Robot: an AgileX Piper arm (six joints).
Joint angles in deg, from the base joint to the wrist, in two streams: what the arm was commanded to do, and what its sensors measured. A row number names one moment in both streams.
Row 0, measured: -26.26, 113.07, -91.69, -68.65, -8.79, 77.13
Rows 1 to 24, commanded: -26.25, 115.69, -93.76, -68.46, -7.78, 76.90; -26.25, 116.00, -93.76, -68.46, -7.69, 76.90; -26.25, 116.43, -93.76, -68.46, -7.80, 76.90; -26.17, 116.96, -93.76, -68.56, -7.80, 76.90; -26.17, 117.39, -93.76, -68.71, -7.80, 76.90; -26.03, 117.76, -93.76, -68.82, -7.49, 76.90; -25.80, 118.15, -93.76, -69.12, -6.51, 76.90; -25.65, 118.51, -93.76, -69.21, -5.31, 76.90; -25.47, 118.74, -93.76, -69.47, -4.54, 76.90; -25.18, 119.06, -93.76, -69.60, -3.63, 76.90; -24.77, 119.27, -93.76, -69.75, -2.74, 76.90; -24.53, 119.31, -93.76, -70.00, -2.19, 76.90; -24.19, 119.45, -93.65, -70.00, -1.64, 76.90; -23.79, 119.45, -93.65, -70.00, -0.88, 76.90; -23.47, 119.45, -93.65, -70.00, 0.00, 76.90; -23.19, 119.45, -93.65, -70.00, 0.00, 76.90; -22.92, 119.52, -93.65, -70.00, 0.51, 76.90; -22.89, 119.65, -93.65, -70.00, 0.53, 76.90; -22.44, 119.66, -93.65, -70.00, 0.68, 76.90; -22.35, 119.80, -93.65, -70.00, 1.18, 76.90; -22.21, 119.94, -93.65, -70.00, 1.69, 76.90; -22.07, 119.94, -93.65, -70.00, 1.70, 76.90; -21.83, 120.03, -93.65, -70.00, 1.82, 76.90; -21.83, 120.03, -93.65, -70.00, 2.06, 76.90
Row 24, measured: -22.30, 119.35, -93.49, -69.22, 0.89, 77.13
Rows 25 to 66, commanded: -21.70, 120.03, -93.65, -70.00, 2.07, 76.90; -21.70, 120.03, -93.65, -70.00, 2.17, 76.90; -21.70, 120.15, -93.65, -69.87, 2.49, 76.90; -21.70, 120.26, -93.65, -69.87, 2.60, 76.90; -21.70, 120.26, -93.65, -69.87, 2.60, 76.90; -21.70, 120.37, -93.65, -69.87, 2.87, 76.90; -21.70, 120.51, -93.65, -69.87, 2.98, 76.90; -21.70, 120.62, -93.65, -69.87, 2.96, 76.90; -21.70, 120.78, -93.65, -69.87, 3.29, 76.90; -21.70, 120.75, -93.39, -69.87, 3.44, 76.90; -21.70, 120.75, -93.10, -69.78, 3.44, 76.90; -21.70, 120.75, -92.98, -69.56, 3.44, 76.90; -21.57, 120.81, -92.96, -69.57, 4.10, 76.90; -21.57, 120.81, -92.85, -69.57, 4.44, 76.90; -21.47, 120.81, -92.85, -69.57, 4.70, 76.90; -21.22, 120.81, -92.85, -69.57, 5.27, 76.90; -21.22, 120.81, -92.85, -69.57, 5.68, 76.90; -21.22, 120.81, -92.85, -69.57, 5.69, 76.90; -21.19, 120.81, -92.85, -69.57, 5.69, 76.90; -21.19, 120.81, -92.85, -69.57, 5.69, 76.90; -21.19, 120.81, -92.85, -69.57, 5.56, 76.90; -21.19, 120.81, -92.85, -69.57, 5.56, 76.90; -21.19, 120.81, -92.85, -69.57, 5.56, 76.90; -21.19, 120.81, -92.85, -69.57, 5.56, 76.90; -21.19, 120.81, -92.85, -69.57, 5.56, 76.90; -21.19, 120.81, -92.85, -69.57, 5.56, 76.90; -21.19, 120.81, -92.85, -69.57, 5.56, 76.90; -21.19, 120.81, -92.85, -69.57, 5.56, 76.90; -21.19, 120.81, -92.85, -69.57, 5.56, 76.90; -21.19, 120.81, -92.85, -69.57, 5.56, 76.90; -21.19, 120.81, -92.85, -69.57, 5.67, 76.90; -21.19, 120.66, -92.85, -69.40, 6.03, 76.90; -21.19, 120.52, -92.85, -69.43, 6.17, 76.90; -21.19, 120.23, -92.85, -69.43, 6.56, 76.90; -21.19, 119.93, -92.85, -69.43, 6.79, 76.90; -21.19, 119.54, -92.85, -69.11, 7.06, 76.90; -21.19, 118.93, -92.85, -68.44, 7.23, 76.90; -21.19, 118.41, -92.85, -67.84, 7.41, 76.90; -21.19, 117.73, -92.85, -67.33, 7.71, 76.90; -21.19, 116.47, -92.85, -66.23, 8.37, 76.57; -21.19, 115.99, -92.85, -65.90, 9.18, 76.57; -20.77, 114.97, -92.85, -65.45, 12.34, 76.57
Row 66, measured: -21.33, 118.29, -92.86, -67.15, 7.40, 76.99
